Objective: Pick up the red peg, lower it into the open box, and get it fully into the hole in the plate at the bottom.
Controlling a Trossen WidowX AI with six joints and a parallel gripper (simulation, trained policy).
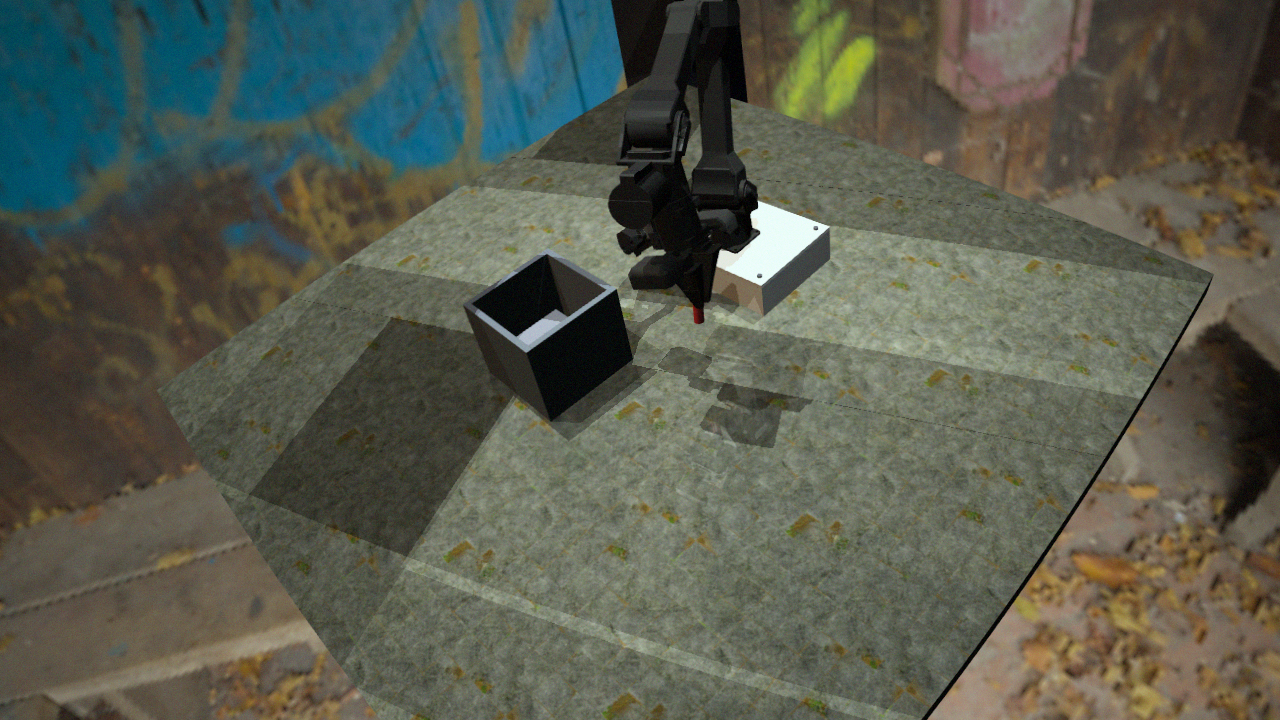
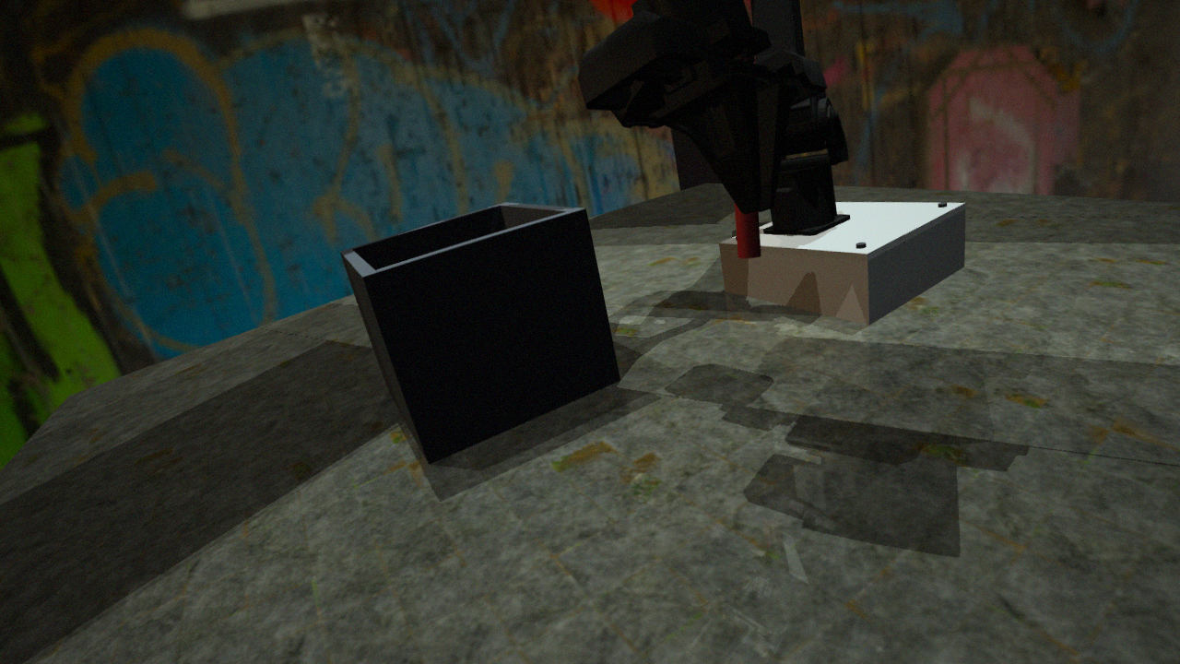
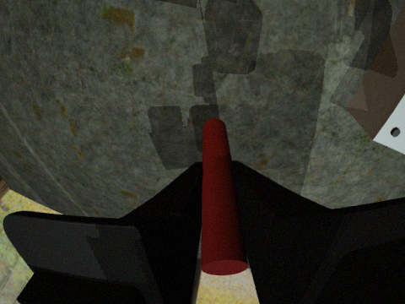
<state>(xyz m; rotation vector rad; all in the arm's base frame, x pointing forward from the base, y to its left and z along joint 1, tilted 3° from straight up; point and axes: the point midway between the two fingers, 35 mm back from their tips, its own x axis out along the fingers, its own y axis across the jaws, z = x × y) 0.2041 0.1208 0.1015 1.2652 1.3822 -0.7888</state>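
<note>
The grey plate lies 20 cm to the right of my gripper tip, 12 cm ahead of it and 8 cm below it. Round my gripper tip: red peg 1 cm to the right, 1 cm above.
</note>
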